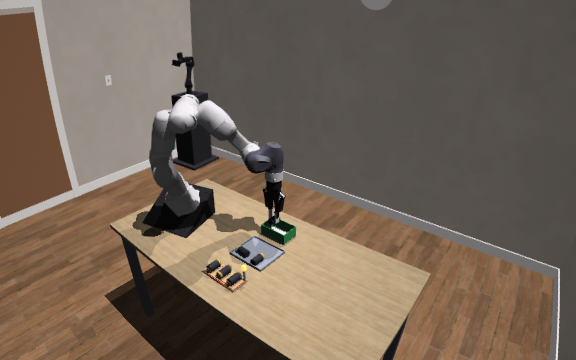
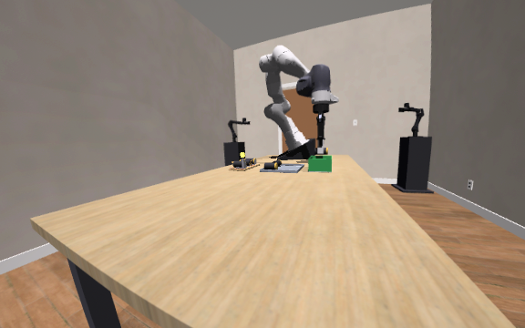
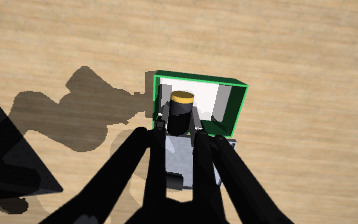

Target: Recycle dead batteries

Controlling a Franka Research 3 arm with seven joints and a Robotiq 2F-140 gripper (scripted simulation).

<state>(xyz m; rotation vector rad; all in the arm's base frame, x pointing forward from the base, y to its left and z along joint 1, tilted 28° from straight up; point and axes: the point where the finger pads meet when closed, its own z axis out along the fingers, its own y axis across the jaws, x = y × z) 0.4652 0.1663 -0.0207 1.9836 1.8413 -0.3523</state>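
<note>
The green recycling box lies 9 cm below my hand and 3 cm ahead of it. From my hand the other things lie so: bulb (37 cm to the right, 11 cm ahead, 3 cm below); grey tray (18 cm to the right, 10 cm below, 3 cm ahead).
</note>
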